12 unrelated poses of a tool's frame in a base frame.
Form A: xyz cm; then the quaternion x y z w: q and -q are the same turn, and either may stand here.
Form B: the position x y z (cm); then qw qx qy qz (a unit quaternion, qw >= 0). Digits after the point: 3 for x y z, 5 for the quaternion.
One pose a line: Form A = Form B
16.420 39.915 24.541 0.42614 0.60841 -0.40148 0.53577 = 16.420 39.915 24.541 0.53577 0.42614 0.60841 -0.40148
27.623 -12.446 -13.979 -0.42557 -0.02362 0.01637 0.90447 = 27.623 -12.446 -13.979 0.90447 -0.42557 -0.02362 0.01637
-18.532 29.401 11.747 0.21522 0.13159 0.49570 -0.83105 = -18.532 29.401 11.747 0.83105 -0.21522 -0.13159 -0.49570
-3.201 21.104 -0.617 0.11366 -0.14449 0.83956 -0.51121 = -3.201 21.104 -0.617 0.51121 -0.11366 0.14449 -0.83956
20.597 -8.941 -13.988 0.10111 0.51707 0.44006 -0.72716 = 20.597 -8.941 -13.988 0.72716 -0.10111 -0.51707 -0.44006
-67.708 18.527 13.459 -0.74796 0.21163 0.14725 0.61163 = -67.708 18.527 13.459 0.61163 -0.74796 0.21163 0.14725
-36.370 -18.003 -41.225 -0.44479 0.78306 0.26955 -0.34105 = -36.370 -18.003 -41.225 0.34105 0.44479 -0.78306 -0.26955
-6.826 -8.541 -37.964 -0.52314 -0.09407 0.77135 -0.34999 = -6.826 -8.541 -37.964 0.34999 0.52314 0.09407 -0.77135
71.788 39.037 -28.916 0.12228 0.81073 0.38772 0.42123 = 71.788 39.037 -28.916 0.42123 0.12228 0.81073 0.38772
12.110 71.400 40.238 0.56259 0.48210 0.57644 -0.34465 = 12.110 71.400 40.238 0.34465 -0.56259 -0.48210 -0.57644
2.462 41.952 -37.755 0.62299 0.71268 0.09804 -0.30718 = 2.462 41.952 -37.755 0.30718 -0.62299 -0.71268 -0.09804
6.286 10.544 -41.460 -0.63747 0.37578 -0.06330 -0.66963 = 6.286 10.544 -41.460 0.66963 0.63747 -0.37578 0.06330
